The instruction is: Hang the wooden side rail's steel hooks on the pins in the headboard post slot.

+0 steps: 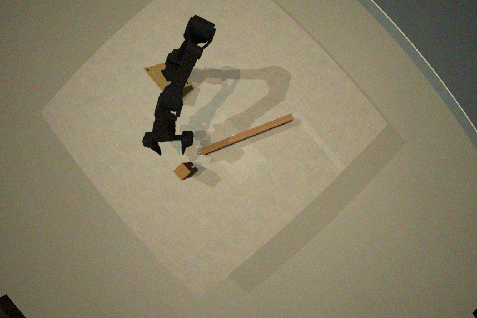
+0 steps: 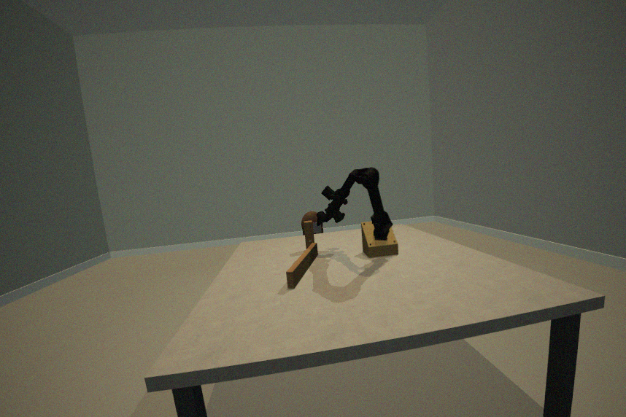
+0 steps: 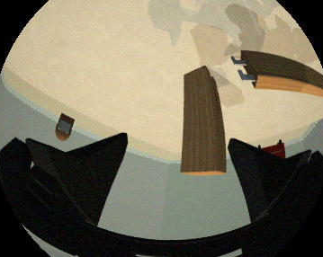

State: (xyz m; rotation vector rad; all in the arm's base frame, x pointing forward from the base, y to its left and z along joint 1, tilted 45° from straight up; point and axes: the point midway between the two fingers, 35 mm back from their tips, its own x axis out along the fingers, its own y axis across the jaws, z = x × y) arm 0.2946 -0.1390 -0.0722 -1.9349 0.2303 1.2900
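Right now my gripper tip is 8 cm short of the headboard post and 8 cm above it.
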